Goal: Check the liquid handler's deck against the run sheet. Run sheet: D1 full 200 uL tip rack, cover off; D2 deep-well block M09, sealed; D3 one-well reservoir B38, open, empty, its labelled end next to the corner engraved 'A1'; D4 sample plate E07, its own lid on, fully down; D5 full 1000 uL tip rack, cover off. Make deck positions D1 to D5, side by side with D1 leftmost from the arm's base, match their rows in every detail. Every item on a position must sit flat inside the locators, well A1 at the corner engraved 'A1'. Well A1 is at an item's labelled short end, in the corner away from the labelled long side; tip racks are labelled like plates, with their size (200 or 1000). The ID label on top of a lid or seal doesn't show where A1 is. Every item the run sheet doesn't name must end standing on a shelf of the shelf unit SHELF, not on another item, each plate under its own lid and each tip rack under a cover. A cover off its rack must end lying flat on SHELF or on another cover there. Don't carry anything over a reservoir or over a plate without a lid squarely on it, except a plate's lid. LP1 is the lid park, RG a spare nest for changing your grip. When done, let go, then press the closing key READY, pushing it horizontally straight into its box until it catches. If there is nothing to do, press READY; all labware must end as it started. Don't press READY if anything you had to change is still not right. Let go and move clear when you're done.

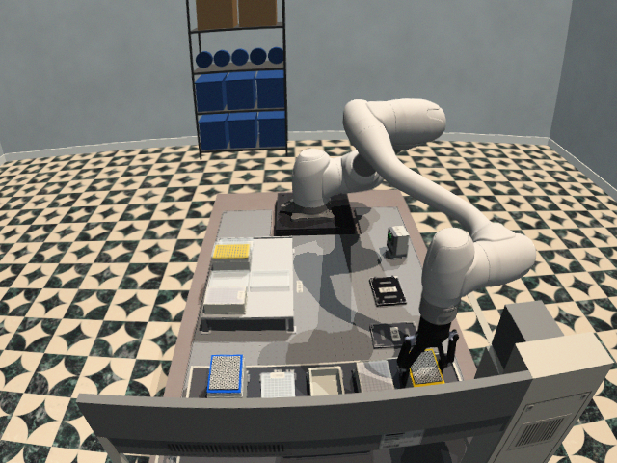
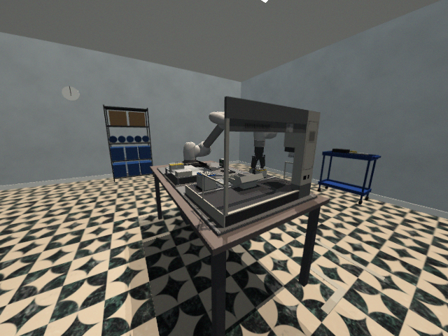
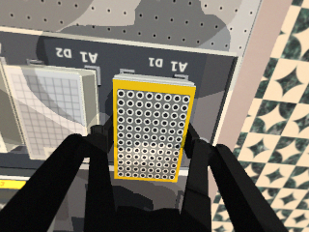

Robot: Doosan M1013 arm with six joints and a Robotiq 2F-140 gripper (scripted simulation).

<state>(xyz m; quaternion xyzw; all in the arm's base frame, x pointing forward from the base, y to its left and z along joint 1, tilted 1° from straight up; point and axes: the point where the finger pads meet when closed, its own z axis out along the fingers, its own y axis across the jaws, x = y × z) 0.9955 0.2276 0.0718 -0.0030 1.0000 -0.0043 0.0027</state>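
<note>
My gripper is now 12 cm to the left of the white sealed block and 2 cm above it. The rest, counted from my hand: dark nest marked RG (24 cm behind, 1 cm to the right, 9 cm below); then yellow-framed tip rack (1 cm ahead, 1 cm to the left, 1 cm above); then cream reservoir (25 cm to the right, 3 cm below).
</note>
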